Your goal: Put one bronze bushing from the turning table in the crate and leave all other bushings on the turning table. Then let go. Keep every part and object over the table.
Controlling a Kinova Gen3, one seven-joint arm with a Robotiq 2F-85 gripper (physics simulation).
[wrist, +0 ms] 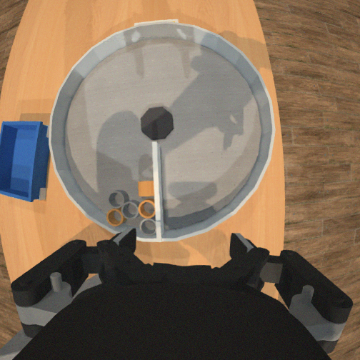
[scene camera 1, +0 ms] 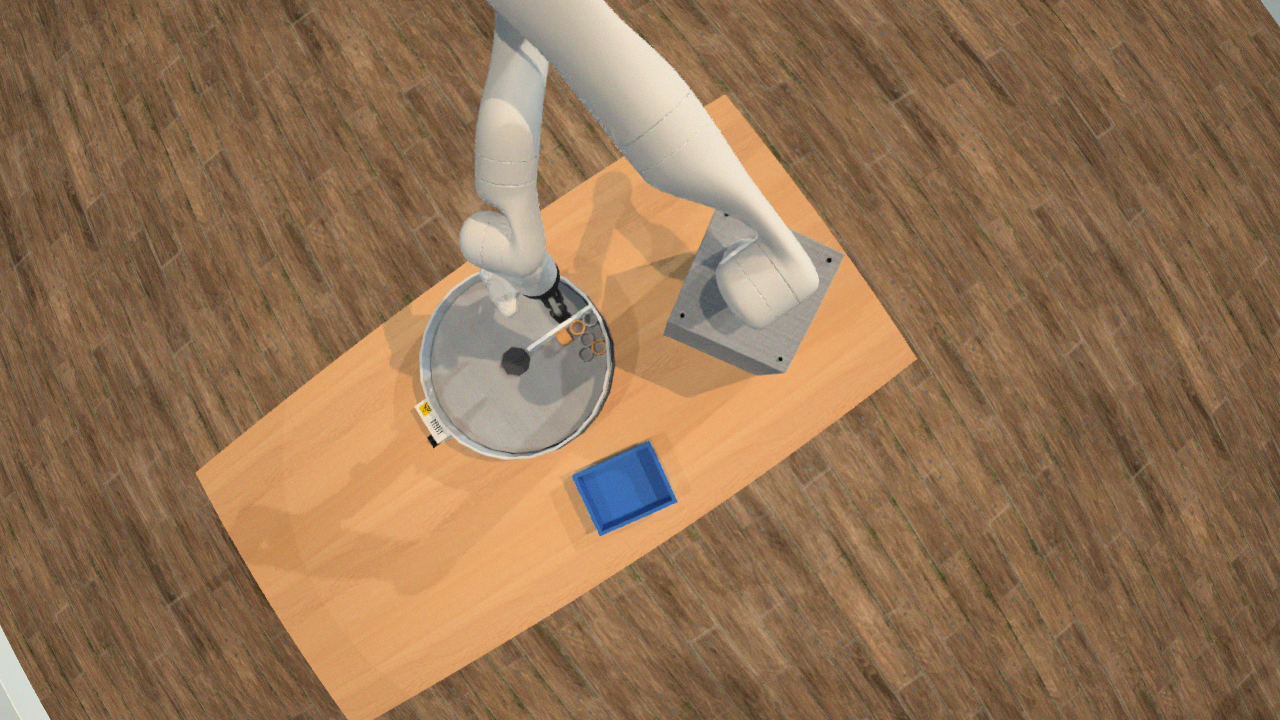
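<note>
The turning table (scene camera 1: pixel 501 416) (wrist: pixel 100 85) is a round grey tray with a raised rim. Beside its white divider bar lies a bronze bushing (scene camera 1: pixel 563 336) (wrist: pixel 146 188) on its side. A second bronze bushing (scene camera 1: pixel 571 328) (wrist: pixel 140 209) stands upright near the bar, and a third bronze bushing (scene camera 1: pixel 605 348) (wrist: pixel 108 218) stands upright nearer the rim. Grey bushings (wrist: pixel 111 199) (wrist: pixel 123 210) (wrist: pixel 141 227) stand upright among them. The blue crate (scene camera 1: pixel 637 517) (wrist: pixel 41 160) is empty. My gripper (scene camera 1: pixel 561 314) (wrist: pixel 182 241) is open and empty, above the turning table's edge near the bar's outer end.
The white divider bar (scene camera 1: pixel 554 329) (wrist: pixel 157 185) runs from the dark centre hub (scene camera 1: pixel 515 360) (wrist: pixel 157 123) to the rim. The grey base block (scene camera 1: pixel 760 344) of the arm stands to the right in the scene view. The wooden table (scene camera 1: pixel 375 573) (wrist: pixel 30 75) carries everything.
</note>
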